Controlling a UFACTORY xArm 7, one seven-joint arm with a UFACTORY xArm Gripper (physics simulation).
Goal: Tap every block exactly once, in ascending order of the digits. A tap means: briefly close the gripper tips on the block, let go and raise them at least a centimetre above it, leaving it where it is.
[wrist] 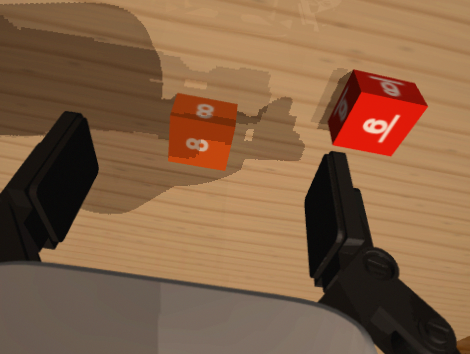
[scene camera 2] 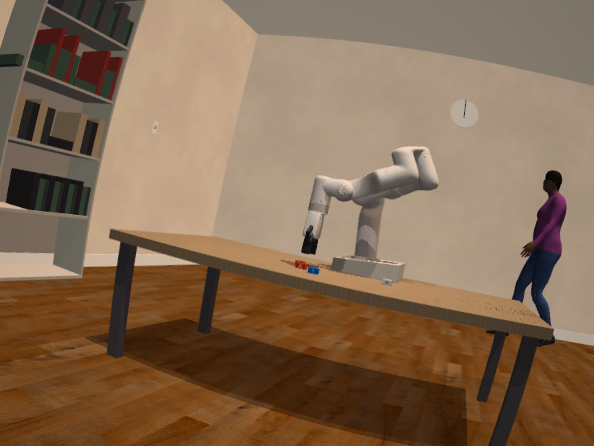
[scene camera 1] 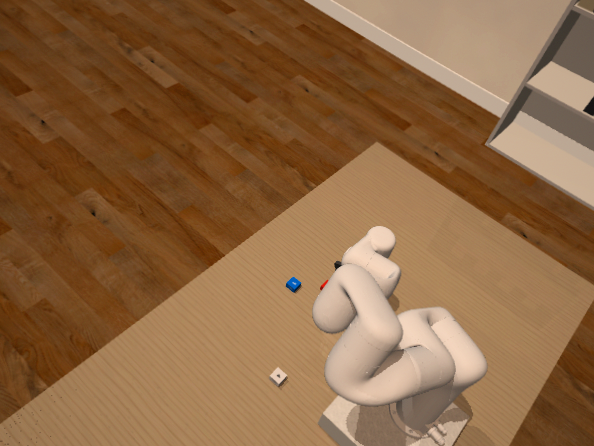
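An orange block marked 8 lies on the table, framed between the two fingers in the wrist view. A red block, marked with an underlined 6, lies to its right, beyond the right fingertip. In scene camera 2 the red and orange blocks are close together and hard to tell apart. A blue block lies near the red one. A white block lies farther off; its digit is too small to read. My gripper is wide open and empty above the blocks, mostly hidden by the arm in scene camera 1.
The blocks lie on the wooden table. The arm's base stands on it near the white block. A bookshelf and a person are away from the table.
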